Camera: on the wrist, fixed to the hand. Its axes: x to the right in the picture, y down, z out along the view.
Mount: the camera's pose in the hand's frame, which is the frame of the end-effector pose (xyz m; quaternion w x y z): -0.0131 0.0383 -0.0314 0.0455 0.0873 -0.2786 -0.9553
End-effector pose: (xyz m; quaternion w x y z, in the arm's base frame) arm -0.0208 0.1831 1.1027 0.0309 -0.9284 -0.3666 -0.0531
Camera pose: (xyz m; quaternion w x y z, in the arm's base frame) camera -0.0065 0.1433 1.1316 0.0704 -0.2959 0.9168 -0.2587
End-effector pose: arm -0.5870 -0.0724 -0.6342 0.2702 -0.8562 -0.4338 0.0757
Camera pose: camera -0.5567 -0.1134 -0.6294 0.0385 0.4202 -0.9064 0.0217
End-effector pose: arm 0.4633 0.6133 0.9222 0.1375 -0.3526 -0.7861 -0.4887
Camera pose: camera 0.4950 0.5911 0.9558 0.6488 -0.6108 0.4536 -0.0133
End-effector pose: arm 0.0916 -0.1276 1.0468 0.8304 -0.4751 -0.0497 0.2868
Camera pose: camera 0.0754 -0.1436 1.0009 0.3394 0.1783 -0.6625 -0.6436
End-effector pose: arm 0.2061 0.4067 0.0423 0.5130 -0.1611 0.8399 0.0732
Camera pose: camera 0.1721 0.4361 0.0668 0.3414 -0.7446 -0.2522 -0.5152
